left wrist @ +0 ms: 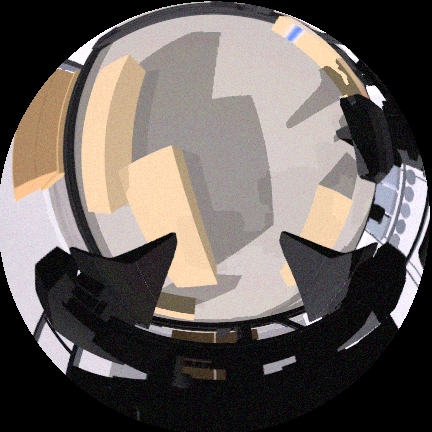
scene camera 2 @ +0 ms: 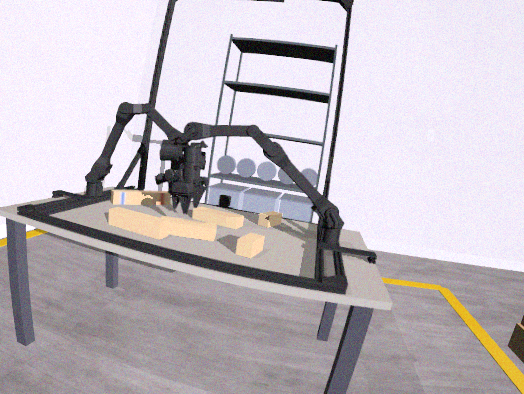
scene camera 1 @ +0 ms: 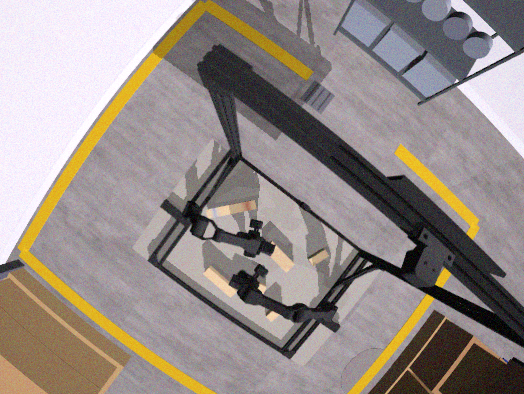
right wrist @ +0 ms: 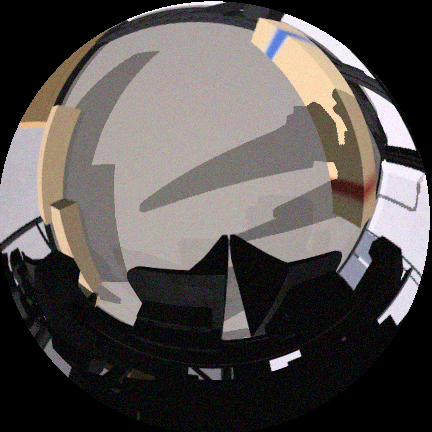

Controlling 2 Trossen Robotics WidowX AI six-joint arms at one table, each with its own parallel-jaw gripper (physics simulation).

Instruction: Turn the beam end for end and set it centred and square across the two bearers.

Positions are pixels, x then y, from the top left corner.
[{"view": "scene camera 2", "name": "my left gripper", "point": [190,210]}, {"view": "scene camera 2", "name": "beam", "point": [131,197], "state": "on the table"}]
